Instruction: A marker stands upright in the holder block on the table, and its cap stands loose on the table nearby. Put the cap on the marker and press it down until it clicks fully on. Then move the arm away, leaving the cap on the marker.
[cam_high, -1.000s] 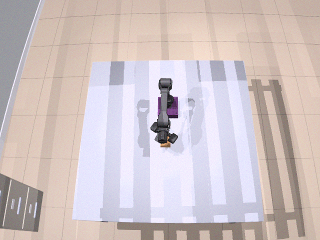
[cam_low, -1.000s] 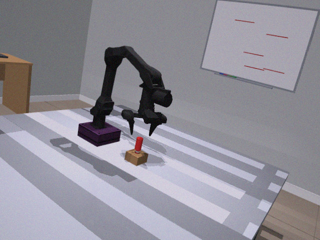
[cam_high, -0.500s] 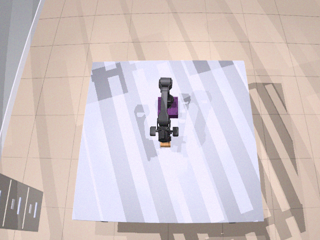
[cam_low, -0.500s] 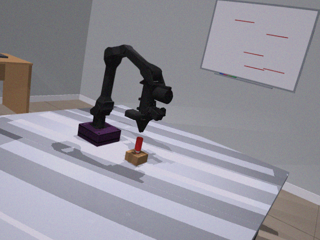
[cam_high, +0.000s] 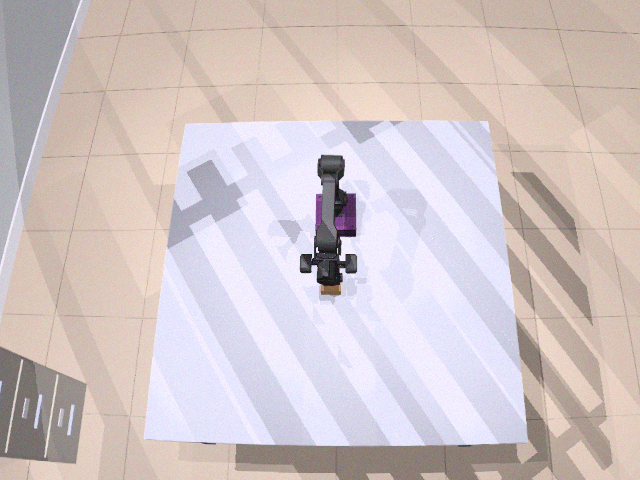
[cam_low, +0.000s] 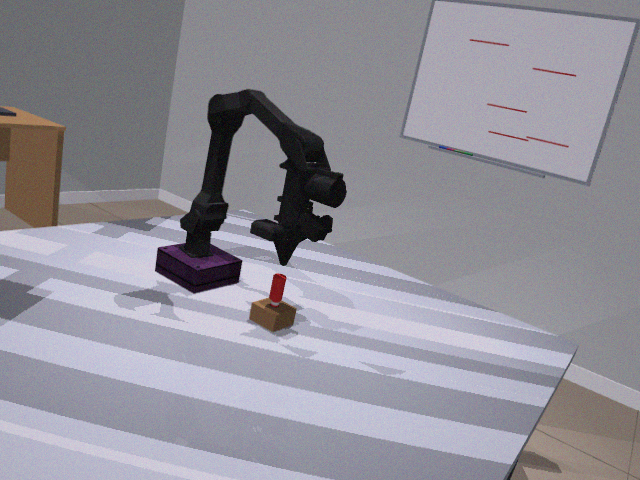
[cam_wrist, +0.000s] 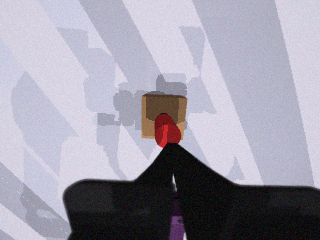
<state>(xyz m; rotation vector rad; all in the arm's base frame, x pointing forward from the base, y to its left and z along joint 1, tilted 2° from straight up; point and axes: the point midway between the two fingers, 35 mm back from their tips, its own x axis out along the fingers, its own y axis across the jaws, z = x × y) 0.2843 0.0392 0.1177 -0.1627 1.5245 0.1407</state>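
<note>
The red cap is 5 cm below my gripper tip. From my gripper tip the other things lie so: tan holder block 1 cm behind, 12 cm below.
</note>
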